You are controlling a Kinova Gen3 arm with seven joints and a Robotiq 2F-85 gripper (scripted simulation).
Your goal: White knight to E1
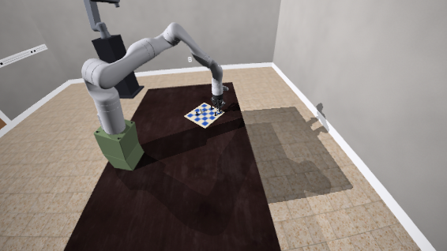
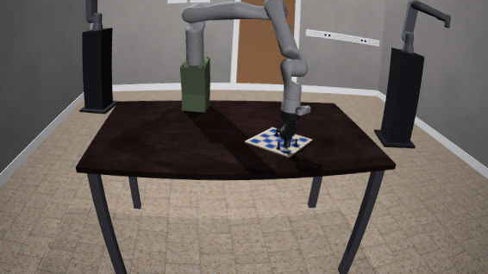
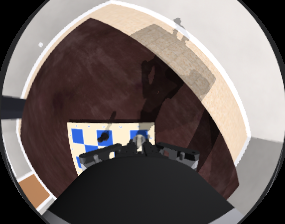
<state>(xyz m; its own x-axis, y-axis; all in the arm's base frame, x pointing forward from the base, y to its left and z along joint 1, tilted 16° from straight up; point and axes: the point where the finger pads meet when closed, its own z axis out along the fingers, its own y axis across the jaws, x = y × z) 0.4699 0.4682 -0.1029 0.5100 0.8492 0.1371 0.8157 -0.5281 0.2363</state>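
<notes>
My hand is 2 cm above the white knight. Also, from my hand: chessboard: 11 cm behind, 4 cm below, 2 cm to the right.
</notes>
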